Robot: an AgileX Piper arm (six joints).
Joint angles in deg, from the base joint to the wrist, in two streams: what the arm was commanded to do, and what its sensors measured. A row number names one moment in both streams.
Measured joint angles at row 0:
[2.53, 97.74, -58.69, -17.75, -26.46, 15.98]
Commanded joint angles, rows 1 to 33:
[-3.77, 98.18, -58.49, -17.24, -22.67, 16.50]
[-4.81, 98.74, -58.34, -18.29, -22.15, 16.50]
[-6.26, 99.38, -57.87, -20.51, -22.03, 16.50]
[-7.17, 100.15, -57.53, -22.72, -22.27, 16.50]
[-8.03, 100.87, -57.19, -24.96, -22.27, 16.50]
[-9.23, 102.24, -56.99, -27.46, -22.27, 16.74]
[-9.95, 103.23, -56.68, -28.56, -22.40, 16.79]
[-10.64, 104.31, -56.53, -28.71, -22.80, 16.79]
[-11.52, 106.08, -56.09, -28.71, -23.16, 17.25]
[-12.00, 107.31, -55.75, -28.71, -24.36, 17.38]
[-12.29, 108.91, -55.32, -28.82, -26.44, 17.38]
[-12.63, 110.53, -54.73, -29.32, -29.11, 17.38]
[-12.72, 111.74, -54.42, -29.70, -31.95, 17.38]
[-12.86, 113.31, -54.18, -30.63, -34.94, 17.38]
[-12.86, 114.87, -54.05, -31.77, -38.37, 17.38]
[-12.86, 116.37, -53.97, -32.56, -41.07, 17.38]
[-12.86, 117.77, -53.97, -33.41, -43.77, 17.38]
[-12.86, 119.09, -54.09, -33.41, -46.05, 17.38]
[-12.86, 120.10, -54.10, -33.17, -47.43, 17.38]
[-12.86, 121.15, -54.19, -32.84, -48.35, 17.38]
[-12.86, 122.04, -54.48, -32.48, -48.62, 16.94]
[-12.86, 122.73, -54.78, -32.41, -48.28, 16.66]
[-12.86, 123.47, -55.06, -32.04, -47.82, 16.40]
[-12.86, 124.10, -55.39, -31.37, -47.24, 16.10]
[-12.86, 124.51, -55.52, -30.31, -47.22, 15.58]
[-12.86, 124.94, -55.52, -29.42, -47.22, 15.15]
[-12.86, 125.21, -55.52, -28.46, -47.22, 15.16]
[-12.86, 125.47, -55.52, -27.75, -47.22, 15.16]
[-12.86, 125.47, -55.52, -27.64, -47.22, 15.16]
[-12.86, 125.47, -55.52, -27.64, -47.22, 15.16]
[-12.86, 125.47, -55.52, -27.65, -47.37, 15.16]
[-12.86, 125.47, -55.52, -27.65, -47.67, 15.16]
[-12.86, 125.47, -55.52, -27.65, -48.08, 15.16]
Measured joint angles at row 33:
[-12.55, 125.49, -55.23, -28.42, -45.68, 15.83]
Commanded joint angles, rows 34 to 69:
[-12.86, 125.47, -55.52, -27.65, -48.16, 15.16]
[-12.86, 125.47, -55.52, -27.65, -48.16, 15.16]
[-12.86, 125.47, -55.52, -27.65, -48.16, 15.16]
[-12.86, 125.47, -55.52, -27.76, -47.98, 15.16]
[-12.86, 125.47, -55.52, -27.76, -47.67, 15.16]
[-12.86, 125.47, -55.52, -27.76, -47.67, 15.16]
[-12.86, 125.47, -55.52, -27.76, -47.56, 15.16]
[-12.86, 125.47, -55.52, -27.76, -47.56, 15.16]
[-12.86, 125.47, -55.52, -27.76, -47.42, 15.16]
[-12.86, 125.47, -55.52, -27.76, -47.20, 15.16]
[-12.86, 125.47, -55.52, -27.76, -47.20, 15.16]
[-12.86, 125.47, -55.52, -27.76, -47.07, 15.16]
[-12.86, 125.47, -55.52, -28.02, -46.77, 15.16]
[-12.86, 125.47, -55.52, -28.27, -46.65, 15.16]
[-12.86, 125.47, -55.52, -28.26, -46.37, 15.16]
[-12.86, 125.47, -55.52, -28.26, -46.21, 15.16]
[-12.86, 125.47, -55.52, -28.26, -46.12, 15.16]
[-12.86, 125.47, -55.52, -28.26, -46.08, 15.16]
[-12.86, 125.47, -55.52, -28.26, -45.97, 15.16]
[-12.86, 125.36, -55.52, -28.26, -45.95, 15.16]
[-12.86, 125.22, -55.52, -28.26, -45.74, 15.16]
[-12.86, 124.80, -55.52, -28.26, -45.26, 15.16]
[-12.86, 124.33, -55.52, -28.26, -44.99, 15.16]
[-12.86, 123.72, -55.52, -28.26, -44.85, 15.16]
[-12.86, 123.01, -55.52, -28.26, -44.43, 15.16]
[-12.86, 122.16, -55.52, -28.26, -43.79, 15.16]
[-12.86, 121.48, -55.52, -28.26, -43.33, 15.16]
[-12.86, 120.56, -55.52, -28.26, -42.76, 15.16]
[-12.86, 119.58, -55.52, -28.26, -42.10, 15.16]
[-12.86, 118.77, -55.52, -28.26, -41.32, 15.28]
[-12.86, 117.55, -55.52, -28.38, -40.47, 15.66]
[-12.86, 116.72, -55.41, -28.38, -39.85, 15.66]
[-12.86, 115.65, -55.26, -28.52, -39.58, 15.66]
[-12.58, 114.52, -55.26, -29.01, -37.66, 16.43]
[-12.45, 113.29, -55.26, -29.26, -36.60, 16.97]
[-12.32, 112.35, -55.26, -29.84, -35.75, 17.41]
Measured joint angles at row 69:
[-12.55, 116.55, -55.35, -28.45, -39.39, 16.06]
